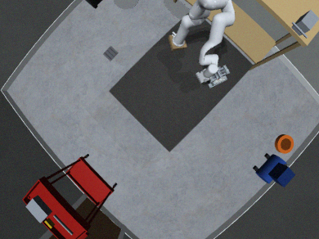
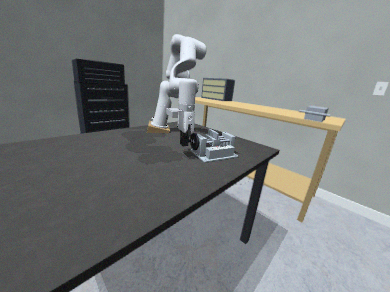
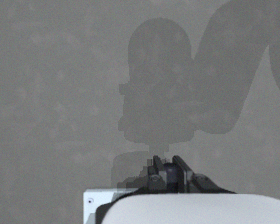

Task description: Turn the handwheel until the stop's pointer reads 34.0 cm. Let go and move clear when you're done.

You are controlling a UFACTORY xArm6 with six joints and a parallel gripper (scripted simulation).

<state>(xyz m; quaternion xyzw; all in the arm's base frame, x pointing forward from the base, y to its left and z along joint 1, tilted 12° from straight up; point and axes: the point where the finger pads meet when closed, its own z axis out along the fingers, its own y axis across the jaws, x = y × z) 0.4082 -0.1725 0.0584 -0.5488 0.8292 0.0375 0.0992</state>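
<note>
My gripper is now 2 cm short of the handwheel and 2 cm to the right of it. Round my hand: upright knob: 1 cm to the left; then sliding stop: 9 cm ahead, 12 cm to the left, 2 cm above.
</note>
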